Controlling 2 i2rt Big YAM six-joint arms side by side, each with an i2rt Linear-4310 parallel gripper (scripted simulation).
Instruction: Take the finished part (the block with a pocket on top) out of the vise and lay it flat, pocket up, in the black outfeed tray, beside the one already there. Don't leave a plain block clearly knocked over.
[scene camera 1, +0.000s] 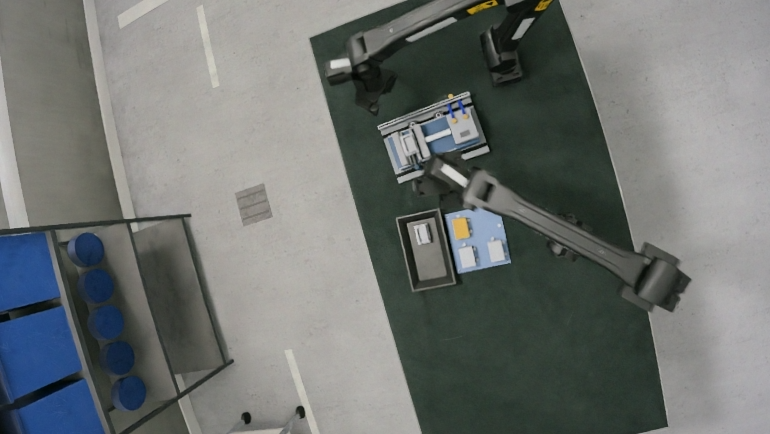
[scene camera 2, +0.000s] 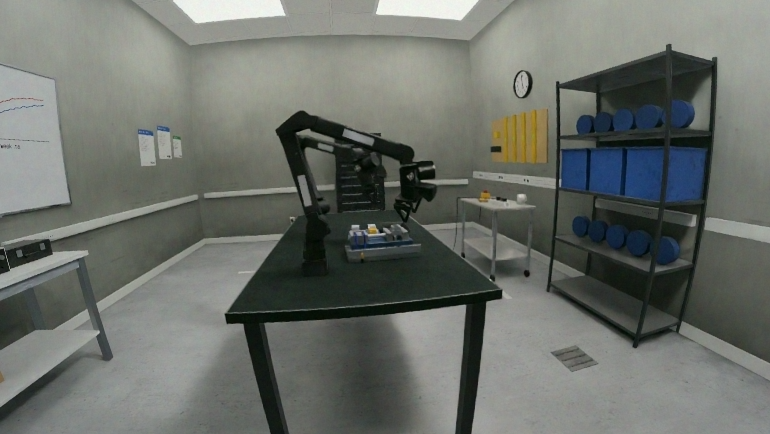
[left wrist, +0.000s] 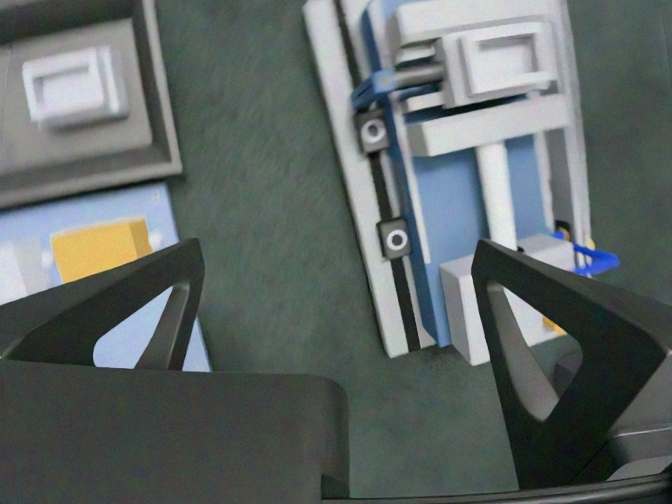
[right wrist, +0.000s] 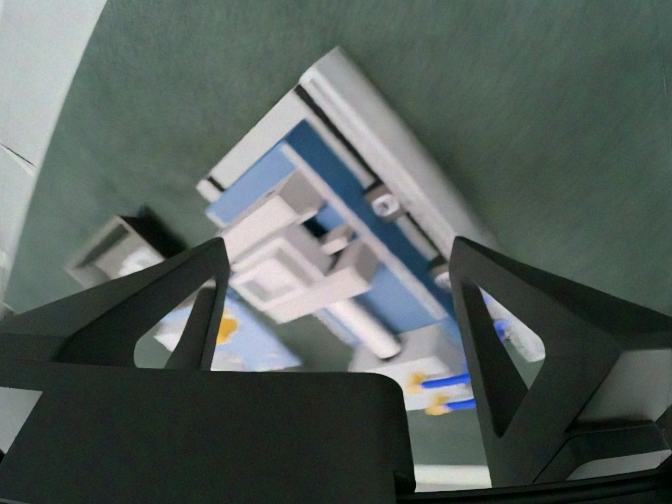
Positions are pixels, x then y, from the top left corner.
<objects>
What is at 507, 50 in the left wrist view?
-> A finished part.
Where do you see a blue stop bracket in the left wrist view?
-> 372, 94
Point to a finished part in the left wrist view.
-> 69, 85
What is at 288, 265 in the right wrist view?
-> A finished part.
</objects>
